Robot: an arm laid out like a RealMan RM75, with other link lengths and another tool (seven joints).
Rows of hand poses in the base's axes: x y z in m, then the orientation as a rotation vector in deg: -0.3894 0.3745 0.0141 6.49 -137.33 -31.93; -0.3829 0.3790 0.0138 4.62 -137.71 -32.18; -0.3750 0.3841 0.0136 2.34 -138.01 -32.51; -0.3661 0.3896 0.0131 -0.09 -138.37 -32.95; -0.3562 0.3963 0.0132 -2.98 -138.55 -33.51; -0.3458 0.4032 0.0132 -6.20 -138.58 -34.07; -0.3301 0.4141 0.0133 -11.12 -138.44 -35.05; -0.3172 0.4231 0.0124 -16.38 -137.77 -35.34; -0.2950 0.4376 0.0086 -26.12 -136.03 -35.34; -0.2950 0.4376 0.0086 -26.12 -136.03 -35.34
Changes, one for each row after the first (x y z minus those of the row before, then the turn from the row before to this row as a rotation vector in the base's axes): 0.0065 0.0045 -0.0003 -0.35 -0.04 -1.45; 0.0079 0.0051 -0.0002 -0.38 0.08 -1.74; 0.0089 0.0055 -0.0005 -0.35 0.00 -1.89; 0.0099 0.0067 0.0001 -0.35 0.19 -2.22; 0.0104 0.0069 0.0000 -0.40 0.33 -2.44; 0.0157 0.0109 0.0001 -0.50 0.55 -3.75; 0.0129 0.0090 -0.0009 -0.94 1.12 -3.76; 0.0222 0.0145 -0.0038 -2.01 2.31 -6.87; 0.0000 0.0000 0.0000 0.00 0.00 0.00
